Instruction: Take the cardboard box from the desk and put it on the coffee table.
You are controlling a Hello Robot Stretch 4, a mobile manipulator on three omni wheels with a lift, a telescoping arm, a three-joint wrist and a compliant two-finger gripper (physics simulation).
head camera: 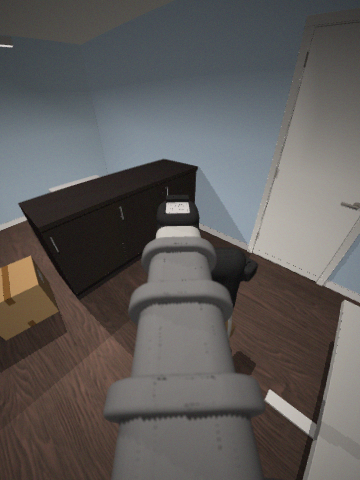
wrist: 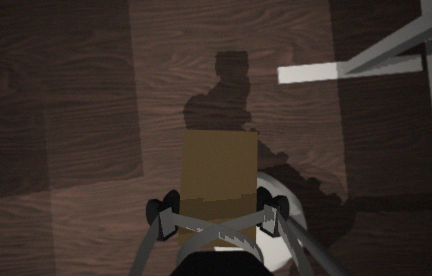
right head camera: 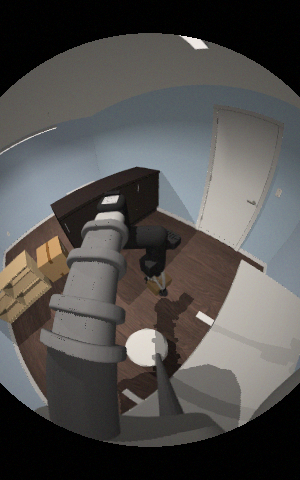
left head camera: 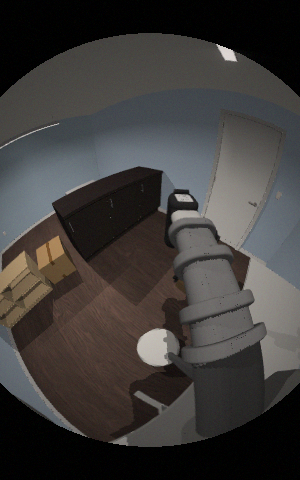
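Pixels of known places: gripper, fingertip midpoint: (wrist: pixel 217 204) (right head camera: pixel 155 287) (left head camera: pixel 183 285); robot's base, origin of the base link: (right head camera: pixel 147 346) (left head camera: pixel 157 346).
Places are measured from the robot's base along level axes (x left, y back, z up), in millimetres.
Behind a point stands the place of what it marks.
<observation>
My gripper (right head camera: pixel 156 285) @[y -316, x -87, z 987 mm] (wrist: pixel 217 204) @[y -316, x -87, z 987 mm] is shut on the small cardboard box (right head camera: pixel 159 287) (wrist: pixel 220 165) @[y -343, x -118, z 1033 mm]. Its two fingertips press against opposite sides of the box, which hangs above the dark wood floor, clear of the desk. In the left head view the arm hides most of the box. The white desk (head camera: pixel 342 380) @[y -206, x -461, z 922 mm] (left head camera: pixel 272 295) @[y -144, x -702, z 922 mm] (right head camera: pixel 255 305) @[y -147, x -630, z 922 mm] is at the right. A coffee table cannot be made out in these views.
A dark cabinet (head camera: pixel 105 200) (left head camera: pixel 120 215) @[y -1679, x 424, z 422 mm] stands along the blue wall. A larger taped box (head camera: pixel 25 310) @[y -902, x 1291, z 185 mm] (left head camera: pixel 57 262) @[y -921, x 1268, z 294 mm] (right head camera: pixel 54 260) @[y -919, x 1271, z 318 mm] is on the floor at the left, beside a wooden shelf unit (left head camera: pixel 25 267) @[y -633, x 1515, z 576 mm]. A closed door (head camera: pixel 320 150) @[y -1601, x -1183, z 1251 mm] (right head camera: pixel 240 180) @[y -1505, x -1286, z 1105 mm] is at the right.
</observation>
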